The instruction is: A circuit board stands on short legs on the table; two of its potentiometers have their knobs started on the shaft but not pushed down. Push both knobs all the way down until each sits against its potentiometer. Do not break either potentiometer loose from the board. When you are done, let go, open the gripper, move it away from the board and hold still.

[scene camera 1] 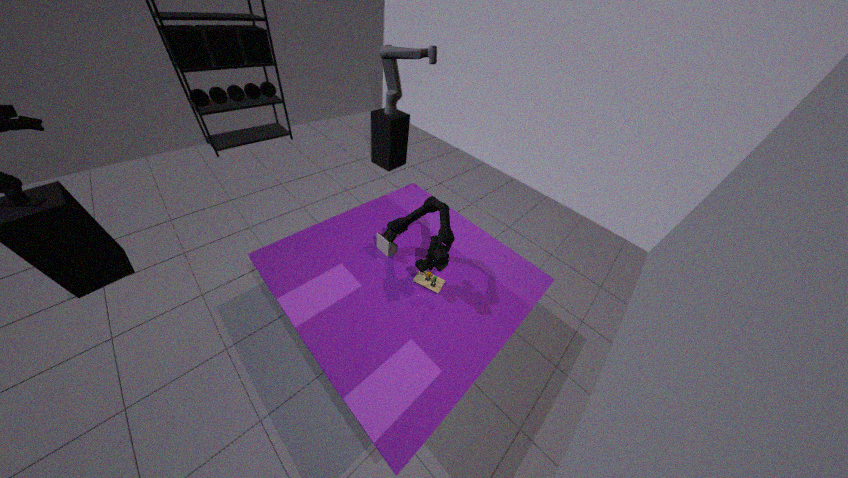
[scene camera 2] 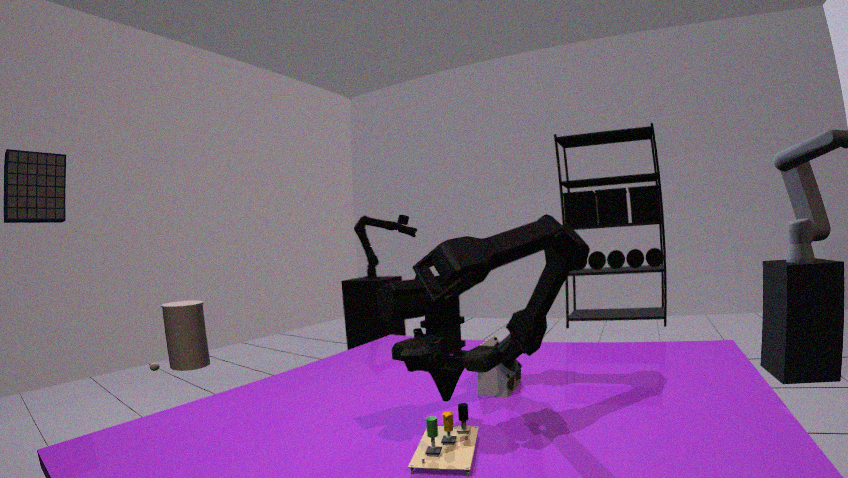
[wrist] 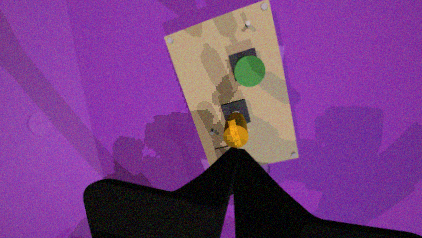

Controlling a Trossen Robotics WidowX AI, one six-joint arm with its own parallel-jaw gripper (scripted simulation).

Labels:
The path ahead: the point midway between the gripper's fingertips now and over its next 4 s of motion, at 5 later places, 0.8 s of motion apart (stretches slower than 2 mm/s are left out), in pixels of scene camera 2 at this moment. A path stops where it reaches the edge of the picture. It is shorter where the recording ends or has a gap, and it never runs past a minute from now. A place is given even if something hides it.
The gripper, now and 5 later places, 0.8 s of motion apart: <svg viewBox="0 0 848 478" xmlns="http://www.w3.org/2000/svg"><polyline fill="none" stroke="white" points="446,400 447,410 447,413 447,414 447,416 447,419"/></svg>

